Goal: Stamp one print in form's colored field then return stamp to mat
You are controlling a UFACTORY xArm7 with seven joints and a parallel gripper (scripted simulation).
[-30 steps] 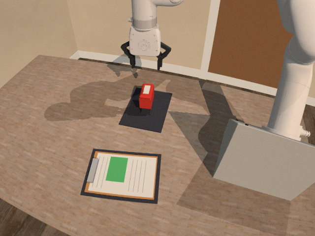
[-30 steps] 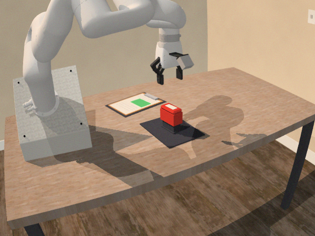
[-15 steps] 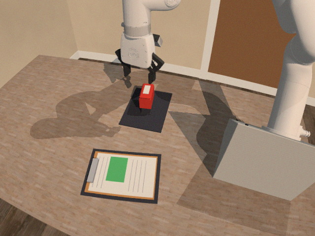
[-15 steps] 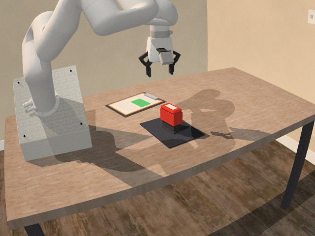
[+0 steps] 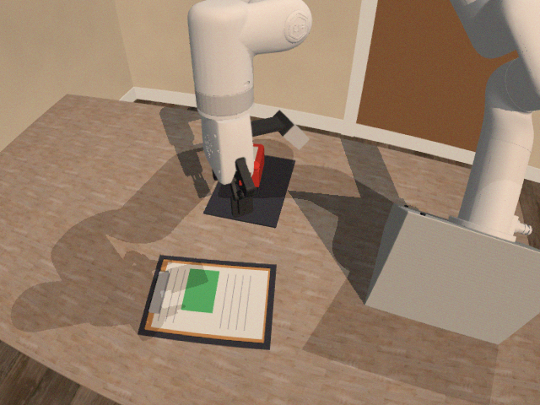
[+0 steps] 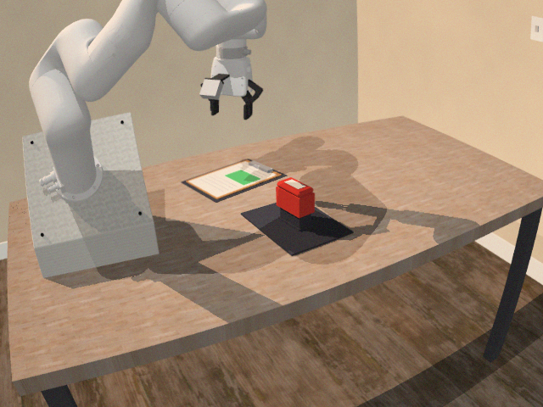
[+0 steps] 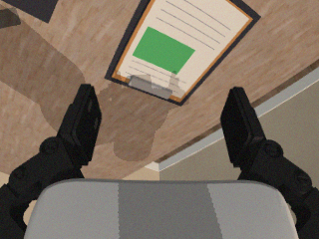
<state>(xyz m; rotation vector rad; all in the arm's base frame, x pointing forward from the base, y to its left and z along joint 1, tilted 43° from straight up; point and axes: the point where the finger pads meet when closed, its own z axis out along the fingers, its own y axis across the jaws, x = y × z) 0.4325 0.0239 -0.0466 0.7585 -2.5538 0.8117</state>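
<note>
The red stamp is 3 cm ahead of my hand, 24 cm to the right of it and 17 cm below it. The rest, counted from my hand: form 5 cm ahead, 9 cm to the left, 22 cm below; then mat 3 cm ahead, 24 cm to the right, 22 cm below.
</note>
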